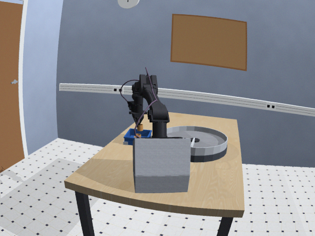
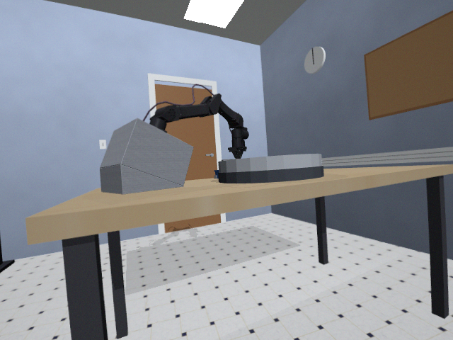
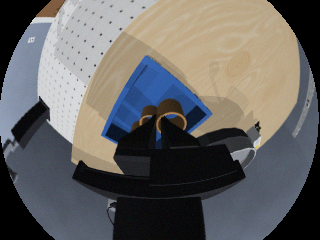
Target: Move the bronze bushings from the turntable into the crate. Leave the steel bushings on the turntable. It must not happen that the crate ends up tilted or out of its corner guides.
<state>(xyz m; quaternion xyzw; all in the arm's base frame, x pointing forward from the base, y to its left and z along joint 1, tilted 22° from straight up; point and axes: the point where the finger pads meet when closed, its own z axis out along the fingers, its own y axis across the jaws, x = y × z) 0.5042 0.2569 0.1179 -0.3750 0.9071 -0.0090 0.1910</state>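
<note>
Right now the blue crate is 4 cm behind my hand, 2 cm to the right of it and 6 cm below it. From my hand the other things lie so: grey turntable (5 cm behind, 38 cm to the right, 3 cm below).
</note>
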